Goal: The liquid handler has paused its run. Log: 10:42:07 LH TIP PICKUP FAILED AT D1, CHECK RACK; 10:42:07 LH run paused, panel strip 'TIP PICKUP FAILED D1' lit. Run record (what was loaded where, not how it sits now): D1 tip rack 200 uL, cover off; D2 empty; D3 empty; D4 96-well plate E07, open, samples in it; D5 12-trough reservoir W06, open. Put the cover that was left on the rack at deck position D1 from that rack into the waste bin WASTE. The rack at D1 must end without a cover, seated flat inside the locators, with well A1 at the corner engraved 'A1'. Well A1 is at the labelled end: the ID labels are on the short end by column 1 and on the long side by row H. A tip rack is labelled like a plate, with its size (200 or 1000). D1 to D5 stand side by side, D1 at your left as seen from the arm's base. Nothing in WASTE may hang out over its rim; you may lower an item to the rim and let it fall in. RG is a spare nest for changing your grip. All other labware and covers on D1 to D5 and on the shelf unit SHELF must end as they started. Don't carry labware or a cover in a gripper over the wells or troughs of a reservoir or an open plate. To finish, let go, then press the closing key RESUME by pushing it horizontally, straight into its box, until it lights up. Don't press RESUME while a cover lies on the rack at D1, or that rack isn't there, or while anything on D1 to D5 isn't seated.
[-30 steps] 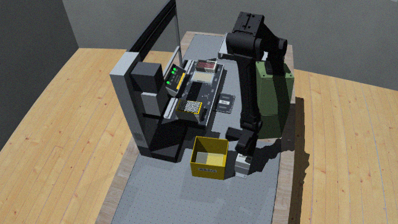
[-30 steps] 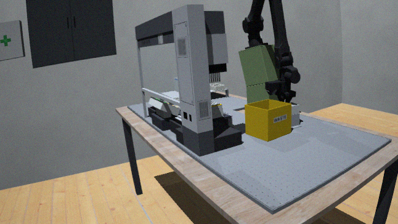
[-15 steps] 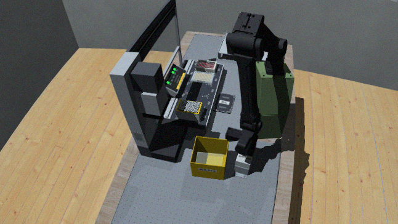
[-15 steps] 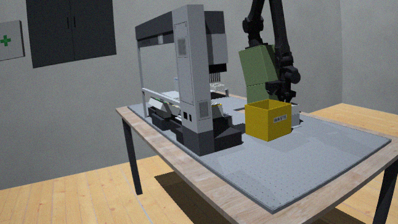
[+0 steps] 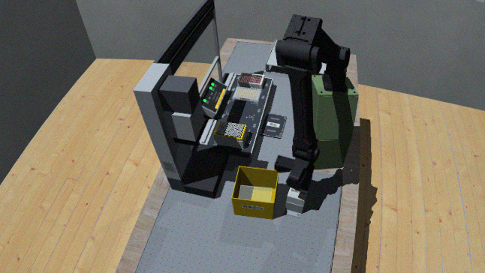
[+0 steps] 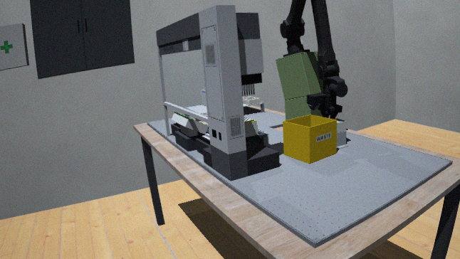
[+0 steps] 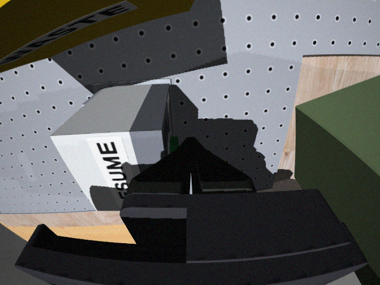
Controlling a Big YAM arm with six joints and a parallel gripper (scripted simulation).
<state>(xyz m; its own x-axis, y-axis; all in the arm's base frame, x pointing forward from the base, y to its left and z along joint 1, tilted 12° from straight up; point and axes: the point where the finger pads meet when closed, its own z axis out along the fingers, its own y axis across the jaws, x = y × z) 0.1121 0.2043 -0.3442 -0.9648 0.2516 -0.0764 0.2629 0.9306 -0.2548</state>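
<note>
Right now my hand is 3 cm to the right of the grey resume box, 1 cm short of it and 1 cm above it. Also, from my hand: clear cover (18 cm ahead, 5 cm below, 3 cm to the left); then yellow tip rack (32 cm ahead, 23 cm to the right, 2 cm above); then yellow waste bin (17 cm ahead, 4 cm to the left, 3 cm below).
</note>
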